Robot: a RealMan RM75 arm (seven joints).
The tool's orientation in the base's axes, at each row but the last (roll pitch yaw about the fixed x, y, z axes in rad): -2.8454 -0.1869 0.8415; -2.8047 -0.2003 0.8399; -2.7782 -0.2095 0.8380; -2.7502 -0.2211 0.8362; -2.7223 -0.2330 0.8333
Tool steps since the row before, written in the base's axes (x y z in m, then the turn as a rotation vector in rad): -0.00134 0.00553 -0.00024 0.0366 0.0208 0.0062; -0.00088 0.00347 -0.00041 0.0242 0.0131 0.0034; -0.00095 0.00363 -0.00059 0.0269 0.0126 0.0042; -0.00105 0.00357 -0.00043 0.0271 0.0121 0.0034; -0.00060 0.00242 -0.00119 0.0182 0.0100 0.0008
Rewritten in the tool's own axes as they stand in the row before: 0.00313 -0.00424 0.00217 0.0404 0.0132 -0.0027; 0.00187 -0.00254 0.00174 0.0261 0.0094 -0.0013; 0.00189 -0.00257 0.00205 0.0276 0.0114 -0.0026; 0.00180 -0.00261 0.00199 0.0272 0.0121 -0.0021; 0.00108 -0.00129 0.00219 0.0193 0.0077 0.0007
